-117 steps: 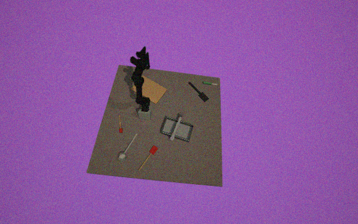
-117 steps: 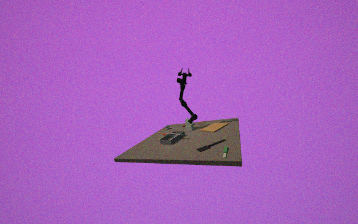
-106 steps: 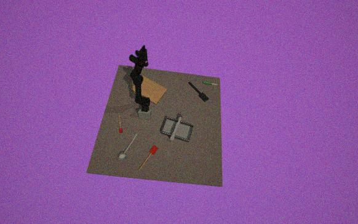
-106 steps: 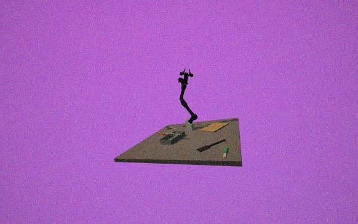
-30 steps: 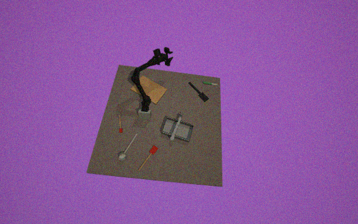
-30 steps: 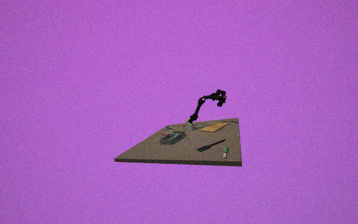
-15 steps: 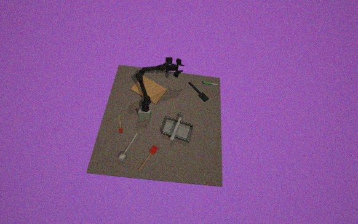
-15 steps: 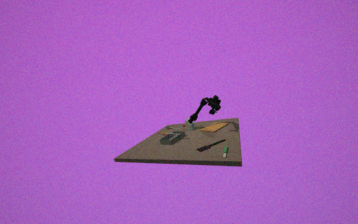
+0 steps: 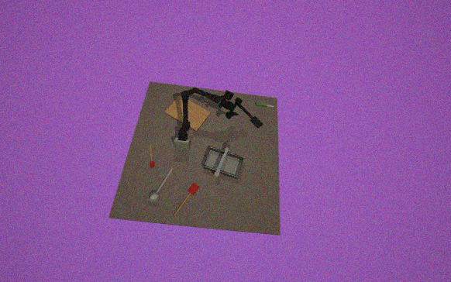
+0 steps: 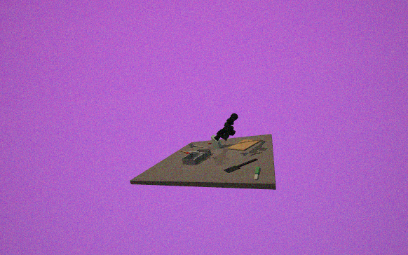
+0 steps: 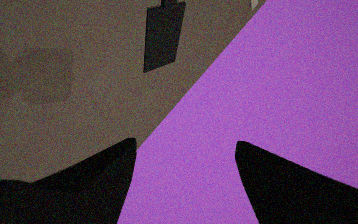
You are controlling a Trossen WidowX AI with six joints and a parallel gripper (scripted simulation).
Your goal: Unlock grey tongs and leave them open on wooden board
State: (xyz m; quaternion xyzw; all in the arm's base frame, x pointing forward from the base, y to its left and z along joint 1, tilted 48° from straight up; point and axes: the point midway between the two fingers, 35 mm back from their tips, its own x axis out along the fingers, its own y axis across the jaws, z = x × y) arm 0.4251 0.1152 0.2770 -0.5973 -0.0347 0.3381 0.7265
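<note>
My gripper tip is 32 cm to the left of the yellow lock piece, 15 cm above it and 8 cm past it. Round my gripper tip: roasting tin (41 cm to the right, 18 cm below, 8 cm behind); black spatula (21 cm below, 13 cm ahead, 11 cm to the left); wooden board (47 cm behind, 21 cm below, 5 cm to the left).
</note>
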